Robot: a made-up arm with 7 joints. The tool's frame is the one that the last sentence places. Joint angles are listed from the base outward.
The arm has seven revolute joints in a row. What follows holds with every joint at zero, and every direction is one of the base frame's. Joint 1 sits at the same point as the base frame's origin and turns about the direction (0.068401, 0.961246, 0.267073). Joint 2 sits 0.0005 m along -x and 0.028 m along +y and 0.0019 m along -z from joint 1 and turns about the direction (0.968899, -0.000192, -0.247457). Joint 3 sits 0.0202 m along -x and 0.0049 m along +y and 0.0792 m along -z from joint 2 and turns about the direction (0.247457, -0.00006, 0.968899). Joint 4 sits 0.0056 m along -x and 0.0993 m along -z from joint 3 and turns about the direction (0.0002, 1, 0.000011). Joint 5 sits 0.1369 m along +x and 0.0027 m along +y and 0.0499 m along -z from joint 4 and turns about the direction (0.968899, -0.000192, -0.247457). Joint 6 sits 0.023 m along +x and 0.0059 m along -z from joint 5 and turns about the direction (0.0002, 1, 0.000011). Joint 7 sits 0.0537 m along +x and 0.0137 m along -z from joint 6 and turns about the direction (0.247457, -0.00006, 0.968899). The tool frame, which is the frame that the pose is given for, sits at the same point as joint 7; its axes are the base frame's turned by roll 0, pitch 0.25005 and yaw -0.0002 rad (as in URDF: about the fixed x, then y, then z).
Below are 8 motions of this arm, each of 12 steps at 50 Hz.
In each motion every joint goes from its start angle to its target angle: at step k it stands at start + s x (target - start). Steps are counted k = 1, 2, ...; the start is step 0. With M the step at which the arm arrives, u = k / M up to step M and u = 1 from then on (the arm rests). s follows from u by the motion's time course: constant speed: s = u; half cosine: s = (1 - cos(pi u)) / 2; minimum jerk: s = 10 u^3 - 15 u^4 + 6 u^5.
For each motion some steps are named. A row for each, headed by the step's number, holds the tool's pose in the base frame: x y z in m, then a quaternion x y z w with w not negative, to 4 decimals.
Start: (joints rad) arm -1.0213 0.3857 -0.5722 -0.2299 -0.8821 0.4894 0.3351
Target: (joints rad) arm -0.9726 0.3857 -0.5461 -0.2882 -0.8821 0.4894 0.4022
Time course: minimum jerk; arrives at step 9
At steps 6, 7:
6: 0.2521 -0.1054 -0.0263 -0.0407 -0.0166 -0.3353 0.9411
7: 0.2512 -0.1047 -0.0263 -0.0431 -0.0172 -0.3314 0.9424

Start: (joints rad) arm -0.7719 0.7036 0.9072 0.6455 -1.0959 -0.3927 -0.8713
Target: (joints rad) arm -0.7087 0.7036 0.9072 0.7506 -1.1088 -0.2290 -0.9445
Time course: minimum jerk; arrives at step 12
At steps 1, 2, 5, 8, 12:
1: 0.2232 0.3240 -0.0604 -0.1419 -0.5627 0.0498 0.8129
2: 0.2233 0.3242 -0.0616 -0.1438 -0.5601 0.0488 0.8144
5: 0.2236 0.3258 -0.0735 -0.1632 -0.5342 0.0380 0.8286
8: 0.2229 0.3275 -0.0909 -0.1926 -0.4976 0.0233 0.8454
12: 0.2221 0.3281 -0.0992 -0.2072 -0.4806 0.0165 0.8519

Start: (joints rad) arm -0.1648 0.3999 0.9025 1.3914 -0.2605 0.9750 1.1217
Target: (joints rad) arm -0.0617 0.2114 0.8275 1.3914 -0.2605 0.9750 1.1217
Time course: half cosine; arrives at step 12
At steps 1, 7, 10, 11, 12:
1: -0.0206 0.1728 -0.3599 0.0519 0.8512 0.5005 0.1495
7: -0.0490 0.1314 -0.3712 0.0683 0.8835 0.4474 0.1211
10: -0.0628 0.1101 -0.3744 0.0747 0.8980 0.4201 0.1075
11: -0.0651 0.1066 -0.3748 0.0757 0.9003 0.4155 0.1053
12: -0.0658 0.1054 -0.3749 0.0760 0.9011 0.4140 0.1045

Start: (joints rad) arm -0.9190 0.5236 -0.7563 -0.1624 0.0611 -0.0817 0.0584
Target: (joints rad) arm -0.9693 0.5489 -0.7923 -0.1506 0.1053 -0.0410 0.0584
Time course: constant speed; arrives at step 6
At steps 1, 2, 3, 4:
1: 0.2554 -0.0940 -0.0689 0.3110 -0.3447 -0.3776 0.8011
2: 0.2560 -0.0943 -0.0685 0.3190 -0.3448 -0.3768 0.7983
3: 0.2566 -0.0945 -0.0681 0.3270 -0.3449 -0.3759 0.7955
4: 0.2573 -0.0947 -0.0677 0.3350 -0.3449 -0.3748 0.7927

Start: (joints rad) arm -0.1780 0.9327 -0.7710 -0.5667 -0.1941 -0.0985 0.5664
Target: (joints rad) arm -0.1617 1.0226 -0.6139 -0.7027 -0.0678 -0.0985 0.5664
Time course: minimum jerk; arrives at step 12
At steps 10, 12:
10: 0.1505 0.0006 -0.1297 0.2184 -0.2086 -0.2087 0.9302
12: 0.1506 0.0009 -0.1284 0.2206 -0.2129 -0.2082 0.9288

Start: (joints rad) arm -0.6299 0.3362 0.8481 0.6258 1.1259 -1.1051 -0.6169
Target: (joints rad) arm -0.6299 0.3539 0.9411 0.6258 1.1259 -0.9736 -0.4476
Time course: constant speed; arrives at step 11
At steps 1, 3, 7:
1: 0.2588 0.1911 -0.1665 0.5723 -0.0556 -0.2468 0.7800
3: 0.2575 0.1958 -0.1662 0.5683 -0.0529 -0.2215 0.7907
7: 0.2547 0.2049 -0.1656 0.5600 -0.0474 -0.1700 0.8095

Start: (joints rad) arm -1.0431 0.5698 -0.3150 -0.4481 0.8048 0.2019 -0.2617
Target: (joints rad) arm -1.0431 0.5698 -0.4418 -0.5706 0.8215 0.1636 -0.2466
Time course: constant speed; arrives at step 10
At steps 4, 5, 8, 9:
4: 0.2315 -0.0453 0.0633 0.5964 -0.4709 -0.0569 0.6476
5: 0.2285 -0.0480 0.0624 0.5956 -0.4782 -0.0623 0.6425
8: 0.2195 -0.0559 0.0594 0.5921 -0.4998 -0.0787 0.6272
9: 0.2164 -0.0584 0.0584 0.5907 -0.5070 -0.0841 0.6221

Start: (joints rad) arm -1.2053 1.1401 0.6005 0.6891 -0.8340 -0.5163 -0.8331
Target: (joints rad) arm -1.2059 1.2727 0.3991 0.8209 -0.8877 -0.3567 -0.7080
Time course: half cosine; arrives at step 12
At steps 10, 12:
10: 0.2100 0.3197 0.1421 0.1224 -0.5258 0.0028 0.8418
12: 0.2103 0.3206 0.1419 0.1199 -0.5176 0.0061 0.8471

